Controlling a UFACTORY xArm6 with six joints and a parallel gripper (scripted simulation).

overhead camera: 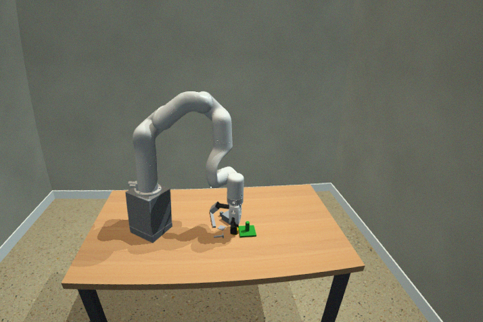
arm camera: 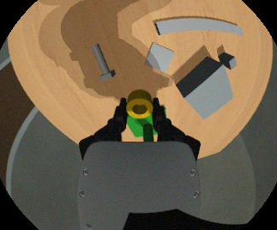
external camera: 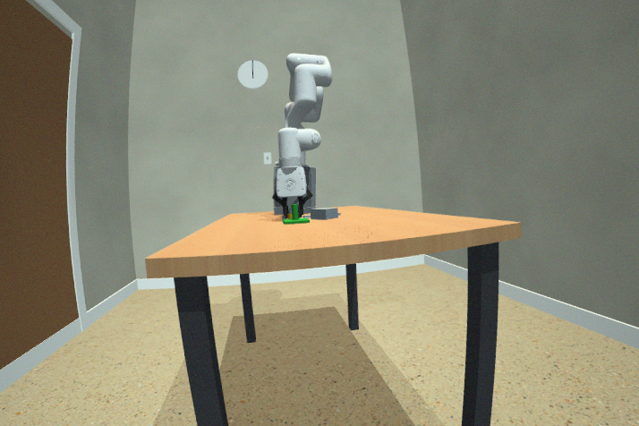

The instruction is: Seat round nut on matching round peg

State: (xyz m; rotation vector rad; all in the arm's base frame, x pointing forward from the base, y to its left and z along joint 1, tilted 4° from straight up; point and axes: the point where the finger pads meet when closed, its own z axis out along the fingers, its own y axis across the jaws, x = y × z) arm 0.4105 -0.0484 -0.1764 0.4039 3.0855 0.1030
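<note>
The bolt-like piece is 7 cm behind my hand, 3 cm to the right of it and 2 cm below it. From my hand the other things lie so: grey block 11 cm to the left, 1 cm below, 1 cm behind; small square piece 6 cm behind, 4 cm to the left, 3 cm below; long bar 12 cm to the left, 10 cm behind, 3 cm below.
</note>
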